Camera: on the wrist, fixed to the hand. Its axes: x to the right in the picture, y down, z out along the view.
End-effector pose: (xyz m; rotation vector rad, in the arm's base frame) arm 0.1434 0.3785 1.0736 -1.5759 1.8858 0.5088
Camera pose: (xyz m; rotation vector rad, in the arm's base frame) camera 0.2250 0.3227 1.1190 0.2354 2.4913 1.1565
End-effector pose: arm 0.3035 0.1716 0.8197 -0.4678 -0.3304 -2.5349
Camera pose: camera 0.2357 0.2326 0.7604 -0.6801 -0.0413 -1.0068
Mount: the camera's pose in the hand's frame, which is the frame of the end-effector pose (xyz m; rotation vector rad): 0.0026 -0.0956 -0.0519 0.0376 -0.2714 1.5026
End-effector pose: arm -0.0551 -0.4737 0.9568 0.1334 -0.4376 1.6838
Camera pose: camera 0.0458 -0.4431 0.9299 -0.0404 0.7403 -2.9229
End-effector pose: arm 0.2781 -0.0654 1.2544 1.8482 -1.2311 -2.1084
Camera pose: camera 0.3632 -0.0286 1.1975 0.1950 -1.7833 -1.3360
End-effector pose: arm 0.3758 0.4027 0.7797 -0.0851 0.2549 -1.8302
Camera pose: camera 0.2750 0.4310 0.7499 -0.0774 0.0343 -0.3185
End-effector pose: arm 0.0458 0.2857 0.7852 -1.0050 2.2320 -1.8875
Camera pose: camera 0.0632 0.3251 0.8851 0.4344 1.7420 -0.9464
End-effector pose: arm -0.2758 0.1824 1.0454 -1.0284 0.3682 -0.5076
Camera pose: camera -0.3221 0.1039 1.1049 -0.5320 0.7518 0.9585
